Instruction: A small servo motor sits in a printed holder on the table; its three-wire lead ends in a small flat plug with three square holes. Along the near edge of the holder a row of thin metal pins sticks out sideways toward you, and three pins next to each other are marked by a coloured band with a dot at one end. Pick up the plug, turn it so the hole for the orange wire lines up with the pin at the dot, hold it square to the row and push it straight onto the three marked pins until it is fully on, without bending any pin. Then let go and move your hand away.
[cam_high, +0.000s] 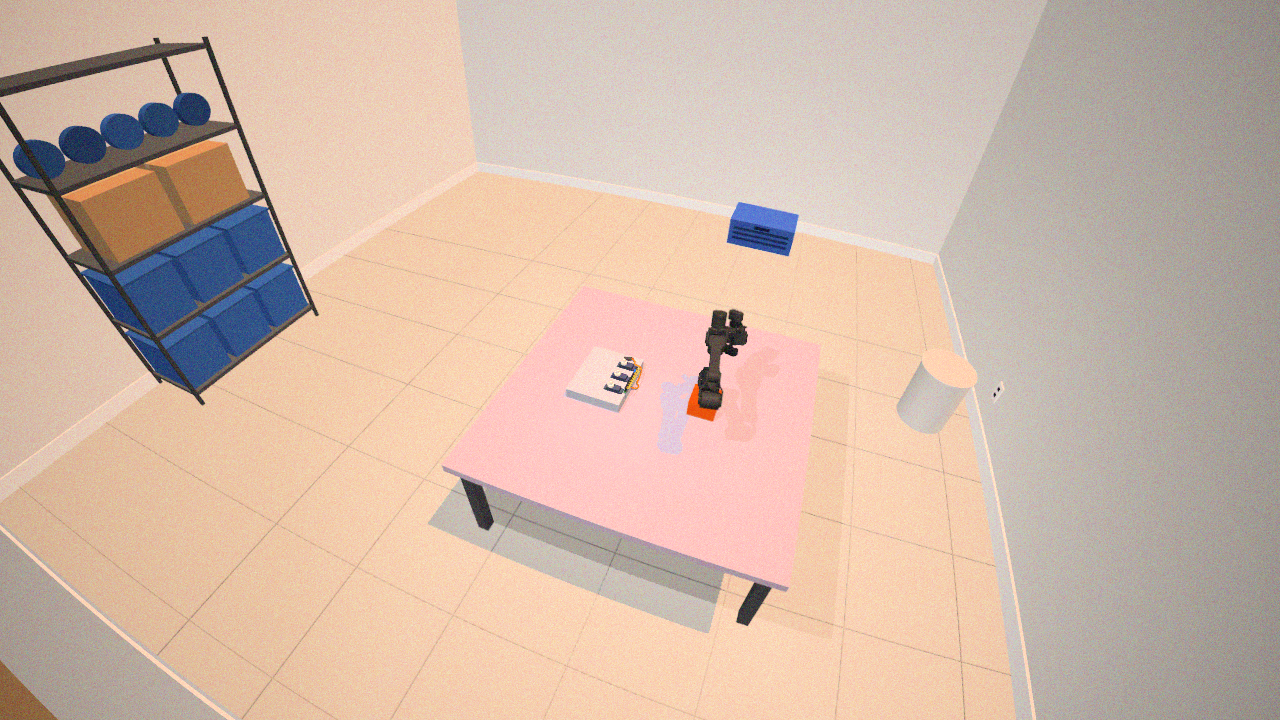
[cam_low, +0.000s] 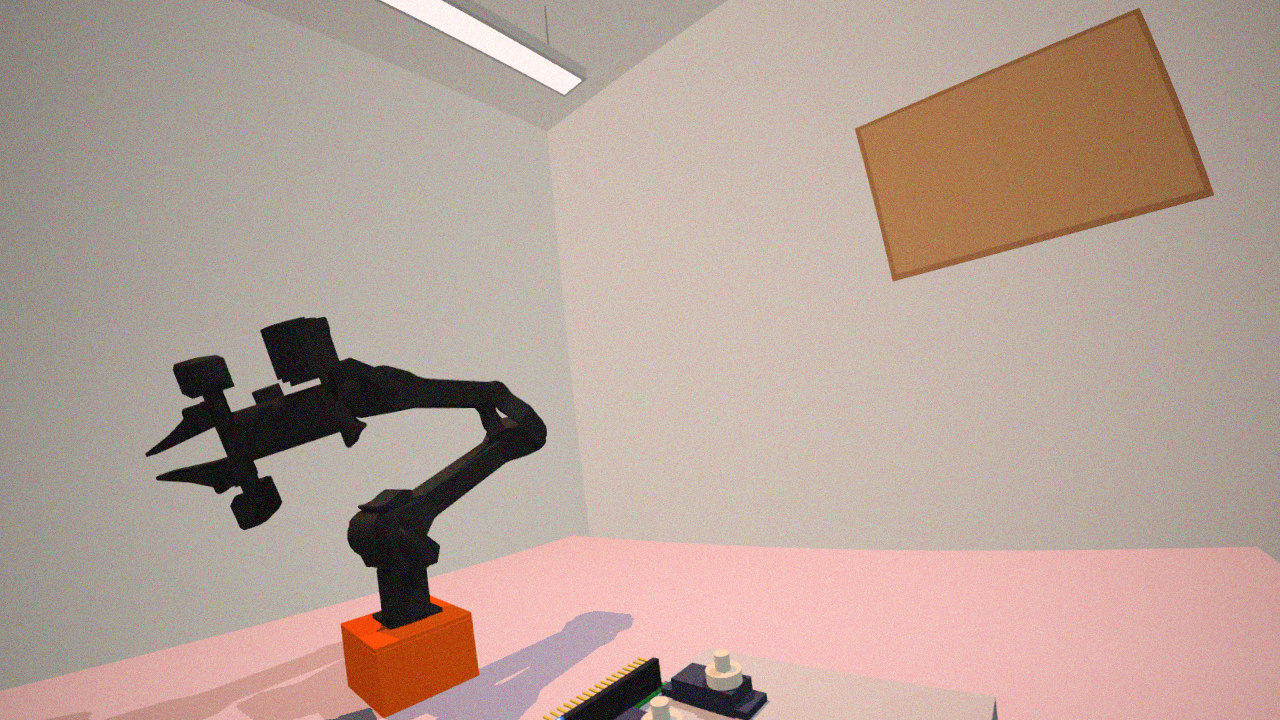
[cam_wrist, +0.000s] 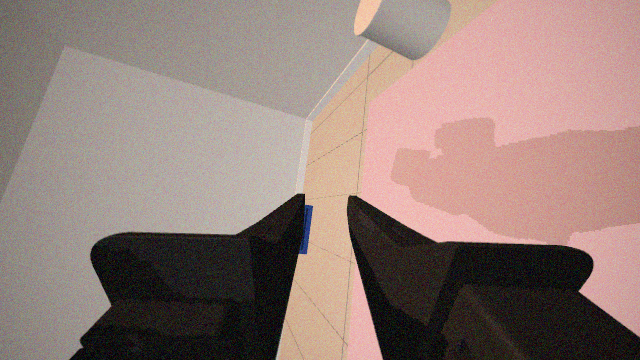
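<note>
The blue band lies 410 mm ahead of my gripper tip, 200 mm to the left of it and 210 mm below it. Also, from my gripper tip: servo: 460 mm ahead, 240 mm to the left, 240 mm below; holder: 570 mm ahead, 240 mm to the left, 260 mm below; black pin strip: 410 mm ahead, 240 mm to the left, 220 mm below.
</note>
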